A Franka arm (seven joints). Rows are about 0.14 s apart.
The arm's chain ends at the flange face. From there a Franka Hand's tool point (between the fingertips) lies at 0.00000 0.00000 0.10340 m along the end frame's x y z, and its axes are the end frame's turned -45 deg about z.
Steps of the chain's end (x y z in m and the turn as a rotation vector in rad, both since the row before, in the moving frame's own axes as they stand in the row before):
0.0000 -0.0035 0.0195 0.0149 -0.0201 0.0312
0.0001 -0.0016 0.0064 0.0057 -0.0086 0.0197
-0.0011 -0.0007 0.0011 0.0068 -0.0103 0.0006
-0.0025 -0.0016 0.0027 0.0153 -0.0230 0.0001
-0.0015 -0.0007 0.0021 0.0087 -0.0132 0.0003
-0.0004 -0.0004 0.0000 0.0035 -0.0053 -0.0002
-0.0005 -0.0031 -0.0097 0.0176 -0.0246 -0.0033
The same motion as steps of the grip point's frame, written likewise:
0.0021 -0.0050 0.0195 0.0247 -0.0037 0.0312
0.0010 -0.0021 0.0064 0.0101 -0.0021 0.0197
-0.0005 -0.0025 0.0011 0.0121 -0.0025 0.0006
-0.0012 -0.0057 0.0027 0.0271 -0.0054 0.0001
-0.0009 -0.0032 0.0021 0.0155 -0.0032 0.0003
-0.0001 -0.0012 0.0000 0.0062 -0.0013 -0.0002
0.0013 -0.0056 -0.0097 0.0298 -0.0049 -0.0033

